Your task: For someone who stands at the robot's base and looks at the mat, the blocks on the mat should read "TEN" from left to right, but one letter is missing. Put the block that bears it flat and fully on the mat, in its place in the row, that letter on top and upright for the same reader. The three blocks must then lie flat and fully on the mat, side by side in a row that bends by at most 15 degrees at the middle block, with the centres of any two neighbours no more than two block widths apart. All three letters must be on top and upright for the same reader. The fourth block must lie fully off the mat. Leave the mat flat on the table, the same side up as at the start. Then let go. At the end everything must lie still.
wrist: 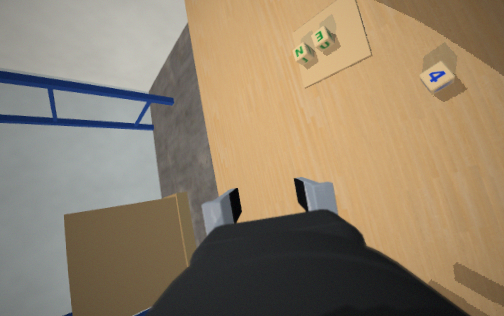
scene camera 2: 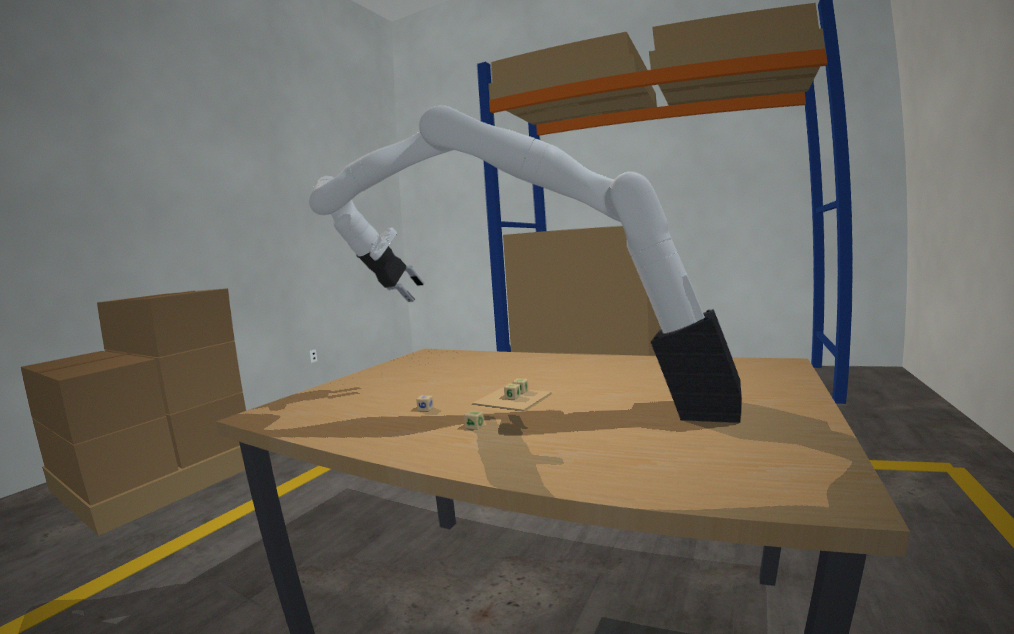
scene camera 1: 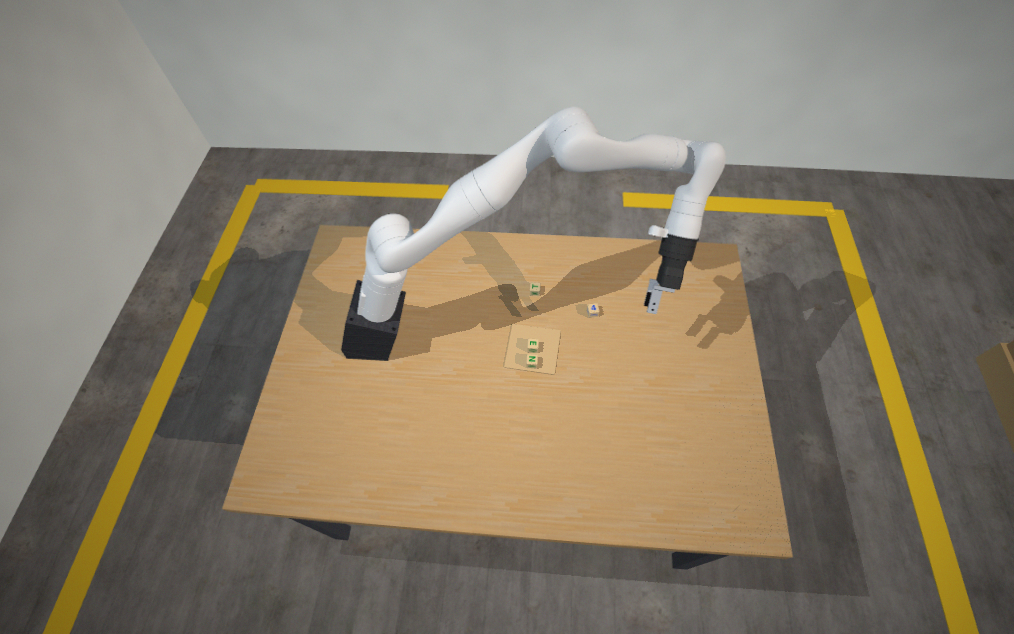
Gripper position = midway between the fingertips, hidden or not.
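Observation:
Scene camera 1 shows my gripper (scene camera 1: 649, 309). The gripper (scene camera 2: 416, 292) is visible in scene camera 2 as well, and the wrist view also shows the gripper (wrist: 267, 195).

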